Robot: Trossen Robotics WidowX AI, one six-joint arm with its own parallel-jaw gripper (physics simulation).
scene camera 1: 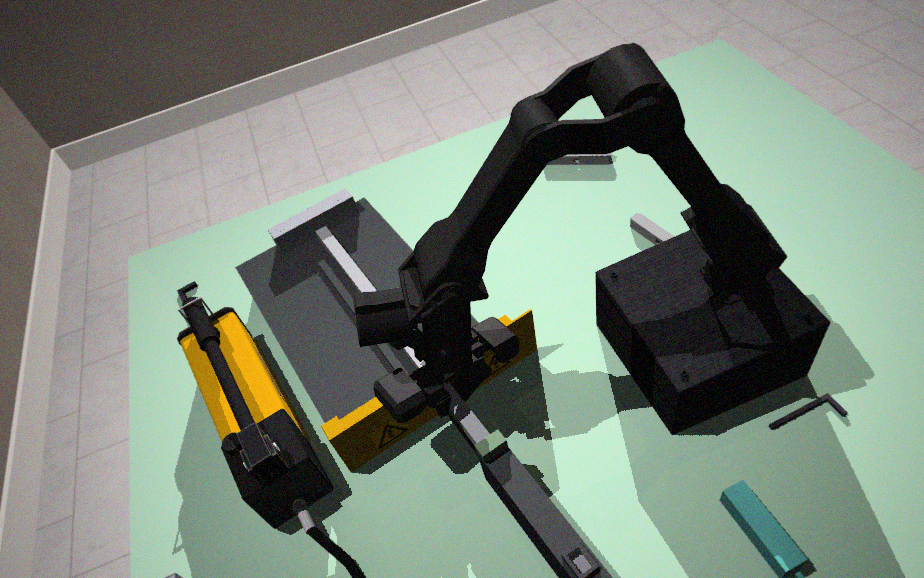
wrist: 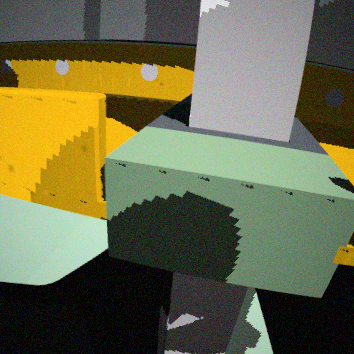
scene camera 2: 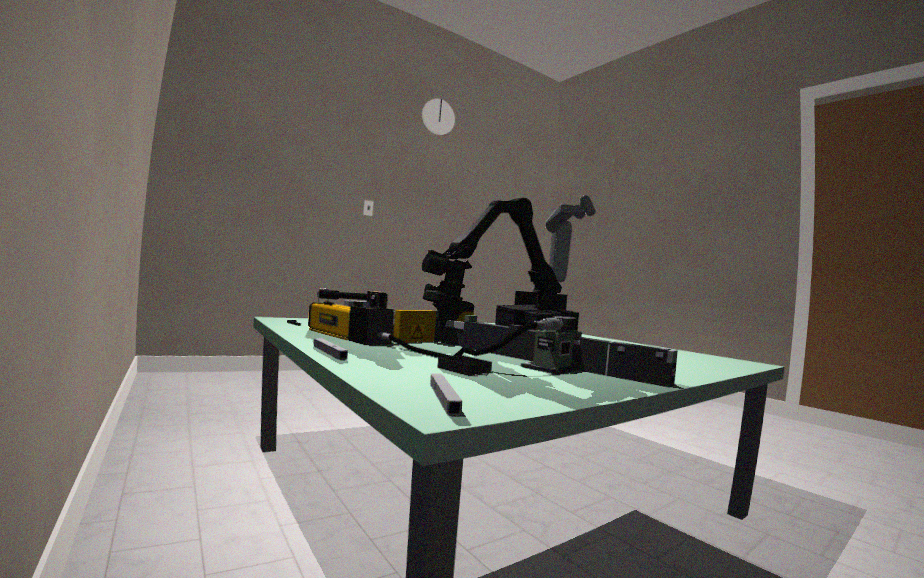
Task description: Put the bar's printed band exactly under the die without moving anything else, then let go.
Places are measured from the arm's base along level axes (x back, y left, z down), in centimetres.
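Pixels of known places: gripper, fingertip midpoint: [scene camera 1: 451, 408] [scene camera 2: 444, 329]; arm's base at its link origin: [scene camera 1: 735, 278] [scene camera 2: 546, 308].
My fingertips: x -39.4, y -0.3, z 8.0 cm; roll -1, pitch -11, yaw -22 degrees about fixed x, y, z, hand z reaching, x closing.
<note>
Ahead of a thing's pixels: the offset from my fingertips to its top centre. "spot": to the spot under its first point. Level surfaces: height alone.
A grey metal bar [scene camera 1: 472, 427] [wrist: 246, 70] with a pale green printed band [scene camera 1: 492, 443] [wrist: 225, 211] lies at a slant, pointing into the yellow-fronted press {spot: dx -11.4, dy +0.6, dz -3.7 cm} [scene camera 1: 362, 427] [wrist: 53, 140]. My gripper [scene camera 1: 447, 392] [scene camera 2: 451, 321] [wrist: 205, 316] is shut on the bar right at the press front, just behind the band. In the scene view the band sits outside the press, a little toward the near right. In the wrist view the band fills the middle, with the bar running on under a yellow beam {spot: dx -6.6, dy -1.8, dz +3.7 cm} [wrist: 105, 79]. I cannot make out the die itself.
A yellow and black hand pump {spot: dx -26.1, dy -10.8, dz -8.5 cm} [scene camera 1: 230, 373] [scene camera 2: 345, 321] lies to the left with a hose. The arm's black base [scene camera 1: 672, 321] stands to the right. Loose bars {dx -30.5, dy +57.6, dz +2.0 cm} [scene camera 2: 447, 395] {dx -38.7, dy +16.8, dz +2.0 cm} [scene camera 2: 330, 348] {dx +40.2, dy -18.8, dz +2.0 cm} [scene camera 1: 649, 227] and a teal block {spot: dx +27.3, dy +23.4, dz +1.2 cm} [scene camera 1: 737, 505] lie on the green table {dz +4.0 cm} [scene camera 1: 574, 258].
</note>
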